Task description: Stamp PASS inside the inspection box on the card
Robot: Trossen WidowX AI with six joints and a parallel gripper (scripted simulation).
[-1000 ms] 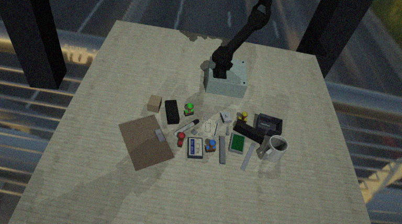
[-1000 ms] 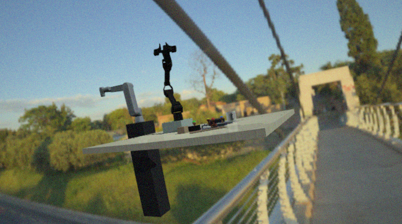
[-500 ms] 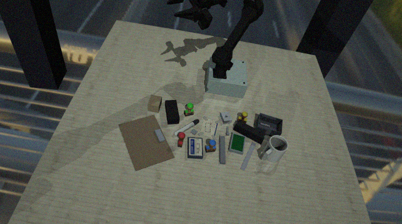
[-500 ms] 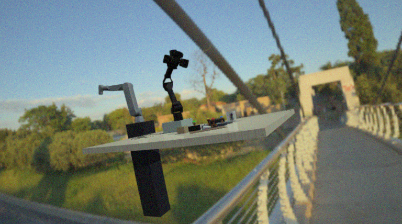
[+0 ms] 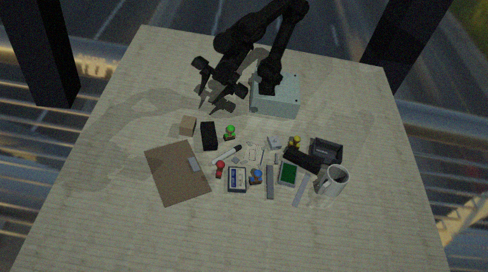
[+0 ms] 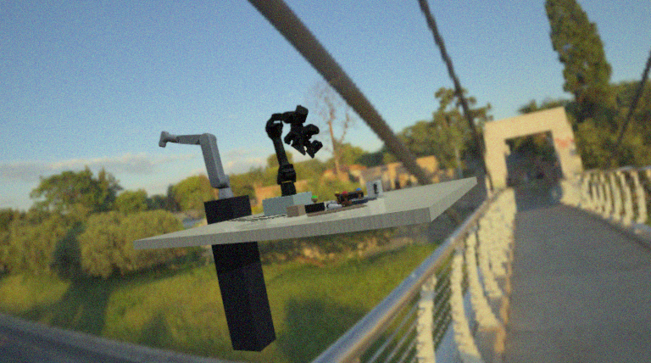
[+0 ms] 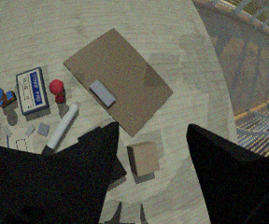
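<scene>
The green-knobbed stamp lies 220 mm below my gripper tip, 100 mm to the left of it and 50 mm behind it. From my gripper tip the other things lie so: marker: 230 mm below, 110 mm to the left, 20 mm ahead; then red stamp: 220 mm below, 110 mm ahead, 70 mm to the left; then cardboard box: 220 mm below, 80 mm behind, 60 mm to the right.
</scene>
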